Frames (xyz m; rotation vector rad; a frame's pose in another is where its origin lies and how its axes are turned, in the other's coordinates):
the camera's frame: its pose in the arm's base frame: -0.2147 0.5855 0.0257 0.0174 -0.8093 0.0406
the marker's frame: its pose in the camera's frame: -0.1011 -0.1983 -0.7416 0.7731 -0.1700 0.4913
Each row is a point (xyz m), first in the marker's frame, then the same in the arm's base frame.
Working: the marker's frame: its pose in the arm's base frame: 0.2605 0.4075 -0.5591 0.5583 -0.9109 0.8238

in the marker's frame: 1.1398 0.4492 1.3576
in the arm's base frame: -0.3287 0.1117 1.1466
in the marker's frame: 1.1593 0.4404 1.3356
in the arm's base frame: -0.3045 0.1300 1.1513
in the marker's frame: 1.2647 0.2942 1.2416
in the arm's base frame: -0.1049 0.1538 1.1815
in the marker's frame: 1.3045 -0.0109 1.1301
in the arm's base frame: 0.2089 0.0742 1.1336
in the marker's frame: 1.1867 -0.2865 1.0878
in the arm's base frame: 0.4110 -0.0983 0.9885
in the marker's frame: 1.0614 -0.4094 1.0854
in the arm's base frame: 0.4678 -0.2146 0.8700
